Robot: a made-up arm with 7 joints. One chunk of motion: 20 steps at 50 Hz.
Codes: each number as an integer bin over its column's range. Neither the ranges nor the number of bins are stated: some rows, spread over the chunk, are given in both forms.
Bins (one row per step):
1: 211 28 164 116 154 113 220
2: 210 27 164 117 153 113 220
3: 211 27 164 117 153 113 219
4: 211 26 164 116 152 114 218
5: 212 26 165 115 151 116 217
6: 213 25 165 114 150 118 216
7: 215 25 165 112 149 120 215
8: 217 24 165 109 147 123 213
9: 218 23 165 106 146 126 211
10: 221 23 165 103 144 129 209
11: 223 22 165 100 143 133 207
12: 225 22 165 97 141 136 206
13: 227 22 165 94 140 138 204
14: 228 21 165 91 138 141 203
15: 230 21 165 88 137 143 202
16: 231 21 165 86 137 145 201
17: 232 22 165 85 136 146 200
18: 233 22 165 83 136 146 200
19: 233 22 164 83 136 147 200
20: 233 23 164 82 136 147 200
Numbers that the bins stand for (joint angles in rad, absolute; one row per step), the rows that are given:
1: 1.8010 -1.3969 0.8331 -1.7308 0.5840 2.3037 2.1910
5: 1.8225 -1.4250 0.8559 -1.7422 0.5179 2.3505 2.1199
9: 1.9520 -1.4671 0.8559 -1.8445 0.4077 2.5066 1.9778
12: 2.1029 -1.4811 0.8559 -1.9469 0.2975 2.6627 1.8594
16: 2.2324 -1.4952 0.8559 -2.0720 0.2094 2.8031 1.7409
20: 2.2755 -1.4671 0.8331 -2.1175 0.1873 2.8344 1.7173
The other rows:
2: 1.7794 -1.4109 0.8331 -1.7194 0.5620 2.3037 2.1910
3: 1.8010 -1.4109 0.8331 -1.7194 0.5620 2.3037 2.1673
4: 1.8010 -1.4250 0.8331 -1.7308 0.5400 2.3193 2.1436
6: 1.8441 -1.4390 0.8559 -1.7535 0.4959 2.3817 2.0962
7: 1.8873 -1.4390 0.8559 -1.7763 0.4738 2.4129 2.0725
8: 1.9304 -1.4531 0.8559 -1.8104 0.4298 2.4598 2.0252
10: 2.0167 -1.4671 0.8559 -1.8786 0.3636 2.5534 1.9304
11: 2.0598 -1.4811 0.8559 -1.9127 0.3416 2.6158 1.8831
13: 2.1461 -1.4811 0.8559 -1.9810 0.2755 2.6939 1.8120
14: 2.1676 -1.4952 0.8559 -2.0151 0.2314 2.7407 1.7883
15: 2.2108 -1.4952 0.8559 -2.0492 0.2094 2.7719 1.7646
17: 2.2539 -1.4811 0.8559 -2.0833 0.1873 2.8187 1.7173
18: 2.2755 -1.4811 0.8559 -2.1061 0.1873 2.8187 1.7173
19: 2.2755 -1.4811 0.8331 -2.1061 0.1873 2.8344 1.7173

